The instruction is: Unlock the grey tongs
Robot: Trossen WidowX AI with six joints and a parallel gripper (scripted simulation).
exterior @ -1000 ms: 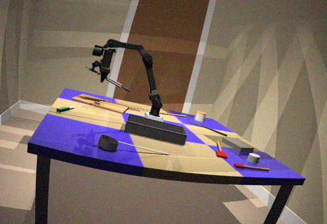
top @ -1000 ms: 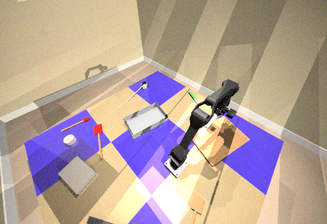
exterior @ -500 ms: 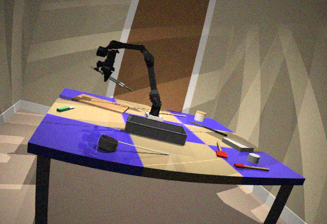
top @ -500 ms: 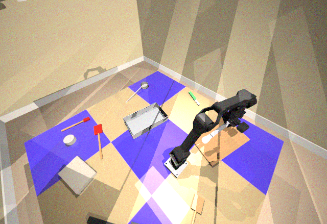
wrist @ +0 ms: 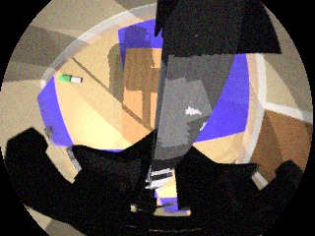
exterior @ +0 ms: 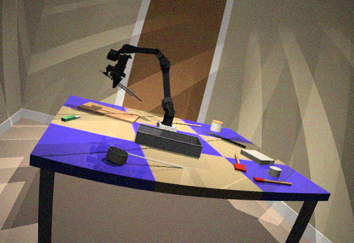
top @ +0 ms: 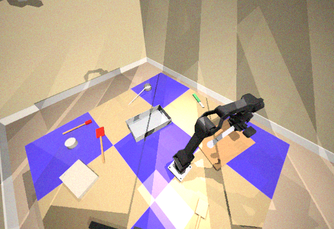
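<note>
My gripper tip is now 150 mm above the wooden board, 10 mm to the right of it and 10 mm short of it. Round my gripper tip: roasting tin (450 mm ahead, 340 mm to the left, 130 mm below); white block (860 mm to the left, 380 mm ahead, 150 mm below); green tool (390 mm ahead, 150 mm to the right, 150 mm below).
</note>
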